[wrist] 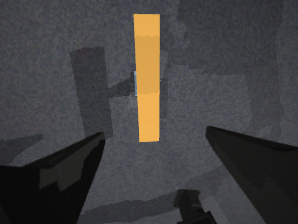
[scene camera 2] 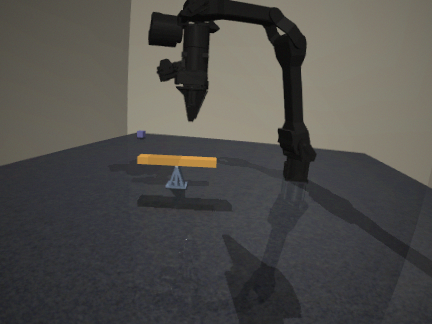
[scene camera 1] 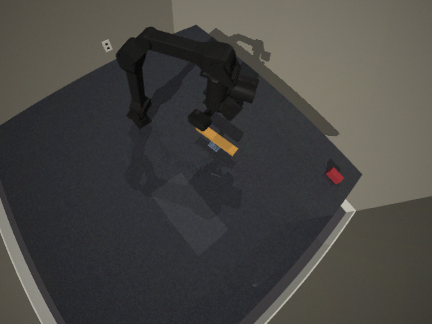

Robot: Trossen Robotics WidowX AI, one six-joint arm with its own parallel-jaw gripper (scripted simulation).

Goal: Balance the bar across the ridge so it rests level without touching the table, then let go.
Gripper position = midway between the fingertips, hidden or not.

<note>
The gripper (scene camera 2: 192, 120) is open and holds nothing. Further things: an orange bar (scene camera 2: 151, 159).
The orange bar shows as well in the wrist view (wrist: 146, 27). The gripper is seen too in the wrist view (wrist: 156, 134) and in scene camera 1 (scene camera 1: 212, 120).
</note>
